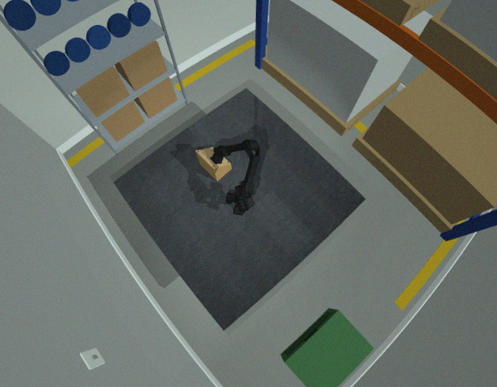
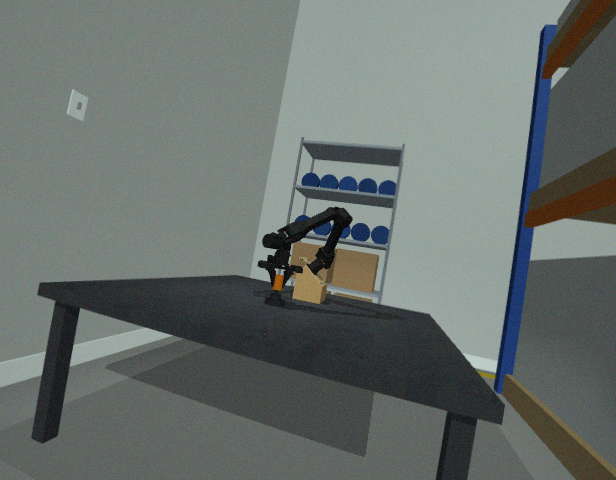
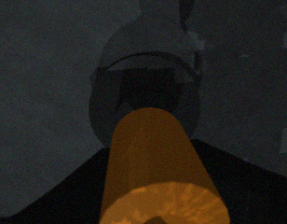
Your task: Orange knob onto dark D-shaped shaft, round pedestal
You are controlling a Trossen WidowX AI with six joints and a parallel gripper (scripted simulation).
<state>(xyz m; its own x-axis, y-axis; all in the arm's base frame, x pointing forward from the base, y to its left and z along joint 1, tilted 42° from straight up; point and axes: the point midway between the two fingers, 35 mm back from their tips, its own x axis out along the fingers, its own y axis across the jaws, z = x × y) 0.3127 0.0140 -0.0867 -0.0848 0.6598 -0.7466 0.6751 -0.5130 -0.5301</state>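
Now: the dark round pedestal 40 mm below my gripper tip. The rest, counted from my gripper tip: orange knob (20 mm above).
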